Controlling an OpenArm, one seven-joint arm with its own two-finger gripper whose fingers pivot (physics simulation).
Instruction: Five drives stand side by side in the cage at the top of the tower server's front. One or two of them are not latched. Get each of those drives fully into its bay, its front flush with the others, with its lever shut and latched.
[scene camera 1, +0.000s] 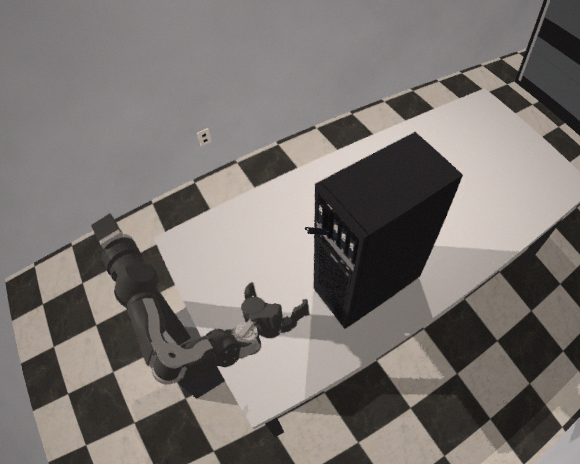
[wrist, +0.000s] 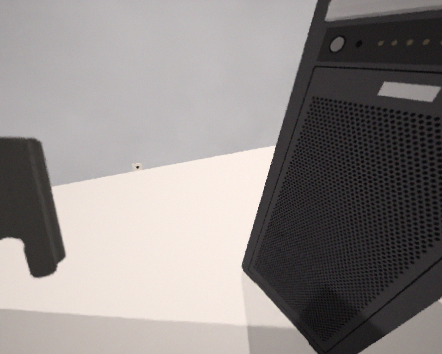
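The black tower server (scene camera 1: 395, 225) (wrist: 350, 200) stands upright on the white table. In the scene view, drives (scene camera 1: 343, 237) stand side by side in the cage at its top front. One lever (scene camera 1: 315, 230) sticks far out from the cage, seemingly from the second drive from the left; the other drive fronts look about even, but their latches are too small to judge. My gripper (scene camera 1: 278, 294) is open and empty, in front of the tower and lower than the cage, apart from it. One finger shows at the left of the wrist view. The drives do not show there.
The white table (scene camera 1: 240, 250) (wrist: 165, 240) carries the tower. The wrist view shows the tower's perforated lower front, a round button (wrist: 337, 44) and a light strip above. The arm (scene camera 1: 145, 300) reaches in from the table's left end. A wall outlet (scene camera 1: 204, 137) (wrist: 137, 166) is behind.
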